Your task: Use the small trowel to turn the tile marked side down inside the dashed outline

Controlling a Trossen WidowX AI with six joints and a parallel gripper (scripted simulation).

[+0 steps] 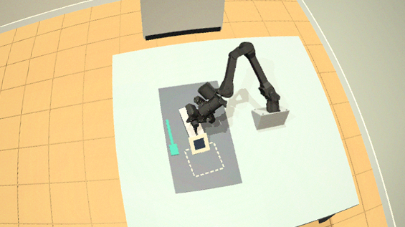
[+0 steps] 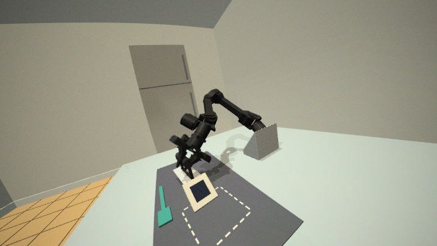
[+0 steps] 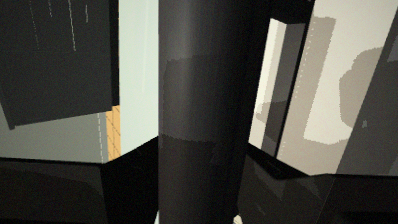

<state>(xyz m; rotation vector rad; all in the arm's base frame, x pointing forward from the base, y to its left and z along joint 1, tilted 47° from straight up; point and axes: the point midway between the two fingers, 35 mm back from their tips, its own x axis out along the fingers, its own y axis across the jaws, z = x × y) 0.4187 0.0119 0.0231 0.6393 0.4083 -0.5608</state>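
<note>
My gripper tip is 9 cm to the right of the square tile, 6 cm above it and 4 cm past it. The rest, counted from my gripper tip: grey mat: 11 cm below, 5 cm behind, 2 cm to the left; green trowel: 9 cm below, 9 cm ahead, 4 cm to the left.
</note>
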